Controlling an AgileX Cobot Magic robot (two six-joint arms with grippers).
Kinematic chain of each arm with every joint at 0, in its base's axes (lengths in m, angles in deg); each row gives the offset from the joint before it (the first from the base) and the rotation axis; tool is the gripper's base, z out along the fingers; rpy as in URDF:
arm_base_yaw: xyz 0 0 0.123 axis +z
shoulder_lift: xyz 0 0 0 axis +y
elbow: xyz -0.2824 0 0.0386 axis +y
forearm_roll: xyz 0.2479 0 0.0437 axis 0.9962 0 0.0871
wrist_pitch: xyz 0 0 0 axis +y
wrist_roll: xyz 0.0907 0 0.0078 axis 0.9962 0 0.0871
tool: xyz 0 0 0 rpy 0 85 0
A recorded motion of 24 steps. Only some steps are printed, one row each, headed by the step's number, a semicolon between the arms.
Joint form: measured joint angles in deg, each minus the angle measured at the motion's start. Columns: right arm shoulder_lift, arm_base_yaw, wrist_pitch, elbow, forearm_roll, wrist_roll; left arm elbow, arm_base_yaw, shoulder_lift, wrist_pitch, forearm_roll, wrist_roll.
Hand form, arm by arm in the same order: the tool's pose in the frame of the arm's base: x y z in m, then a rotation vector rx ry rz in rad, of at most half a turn. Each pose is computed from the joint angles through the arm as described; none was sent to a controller.
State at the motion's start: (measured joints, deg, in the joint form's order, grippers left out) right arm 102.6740 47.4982 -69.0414 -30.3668 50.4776 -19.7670; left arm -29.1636 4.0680 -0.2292 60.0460 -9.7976 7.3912
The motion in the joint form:
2: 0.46 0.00 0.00 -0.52 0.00 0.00; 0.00 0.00 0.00 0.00 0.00 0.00
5: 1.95 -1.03 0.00 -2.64 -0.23 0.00; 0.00 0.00 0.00 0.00 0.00 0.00
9: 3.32 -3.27 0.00 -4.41 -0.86 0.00; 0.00 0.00 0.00 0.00 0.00 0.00
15: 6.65 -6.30 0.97 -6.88 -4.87 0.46; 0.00 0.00 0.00 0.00 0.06 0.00
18: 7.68 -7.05 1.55 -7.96 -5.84 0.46; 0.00 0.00 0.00 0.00 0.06 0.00
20: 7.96 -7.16 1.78 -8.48 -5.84 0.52; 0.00 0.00 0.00 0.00 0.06 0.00
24: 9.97 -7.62 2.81 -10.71 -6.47 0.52; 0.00 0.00 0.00 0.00 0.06 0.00
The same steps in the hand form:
2: 0.2385 0.1632 0.1572 -0.0501 1.6702 -0.0159; -0.0057 -0.0139 0.2816 0.0661 2.0067 -0.0760
5: 0.2479 0.1661 0.1566 -0.0328 1.6619 -0.0211; -0.0057 -0.0139 0.2816 0.0661 2.0067 -0.0760
9: 0.2599 0.1626 0.1555 -0.0072 1.6544 -0.0416; -0.0057 -0.0139 0.2816 0.0661 2.0067 -0.0760
15: 0.2770 0.1624 0.1459 -0.0369 1.6619 -0.0478; -0.0057 -0.0138 0.2816 0.0660 2.0068 -0.0748
18: 0.2827 0.1634 0.1432 -0.0446 1.6664 -0.0472; -0.0057 -0.0138 0.2816 0.0660 2.0068 -0.0748
20: 0.2847 0.1644 0.1429 -0.0409 1.6672 -0.0446; -0.0057 -0.0138 0.2816 0.0660 2.0068 -0.0748
24: 0.2932 0.1696 0.1374 -0.0474 1.6785 -0.0394; -0.0057 -0.0138 0.2816 0.0660 2.0068 -0.0748

